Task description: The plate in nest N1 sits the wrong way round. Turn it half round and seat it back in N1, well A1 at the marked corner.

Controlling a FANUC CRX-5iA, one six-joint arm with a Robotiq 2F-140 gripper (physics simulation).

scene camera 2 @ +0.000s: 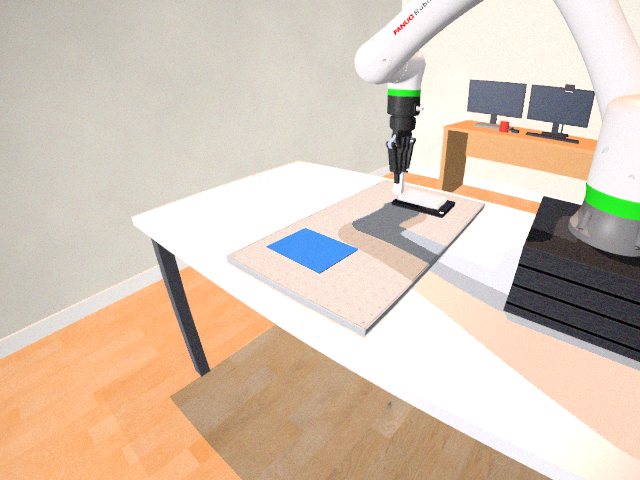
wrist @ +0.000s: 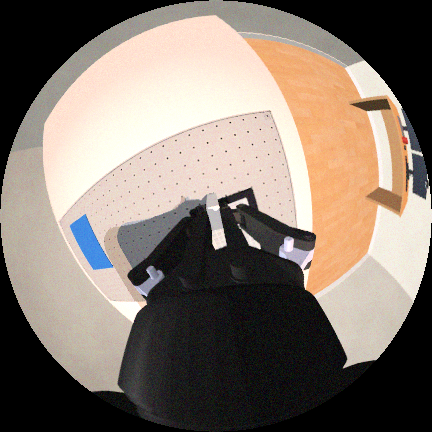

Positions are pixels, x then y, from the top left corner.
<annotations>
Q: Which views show my gripper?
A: Scene camera 2 and the wrist view: all of them.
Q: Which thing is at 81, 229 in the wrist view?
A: A flat blue rectangle.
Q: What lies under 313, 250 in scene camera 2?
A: A flat blue rectangle.
</annotations>
